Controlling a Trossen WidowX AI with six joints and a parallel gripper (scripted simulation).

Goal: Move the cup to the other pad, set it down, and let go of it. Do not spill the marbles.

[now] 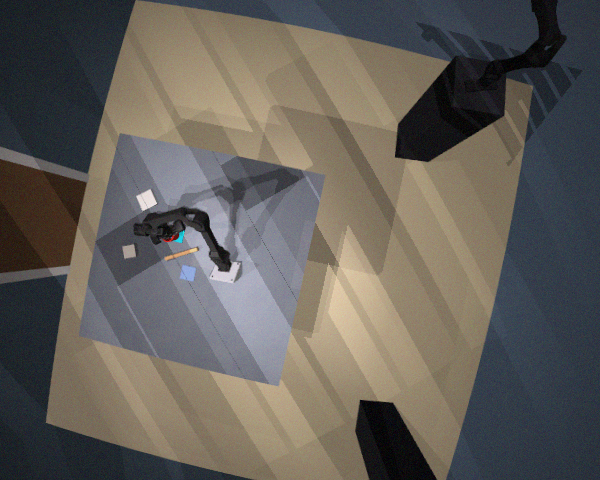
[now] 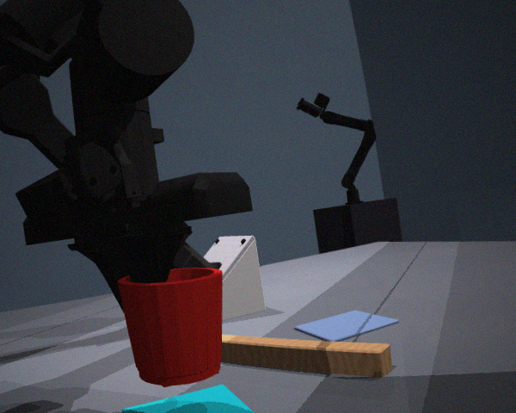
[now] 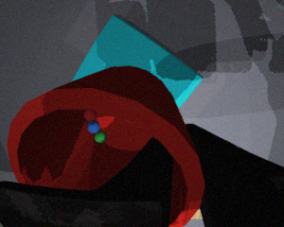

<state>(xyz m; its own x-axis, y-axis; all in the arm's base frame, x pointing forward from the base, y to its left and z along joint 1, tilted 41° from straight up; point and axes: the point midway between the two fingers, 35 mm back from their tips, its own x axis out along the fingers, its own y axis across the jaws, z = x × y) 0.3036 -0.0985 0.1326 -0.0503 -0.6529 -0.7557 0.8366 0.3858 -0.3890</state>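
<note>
The cyan pad lies 3 cm ahead of my gripper tip, 1 cm to the left of it and 8 cm below it. Also, from my gripper tip: red cup (3 cm ahead, 2 cm to the left); then wooden bar (2 cm behind, 12 cm to the left, 7 cm below).
</note>
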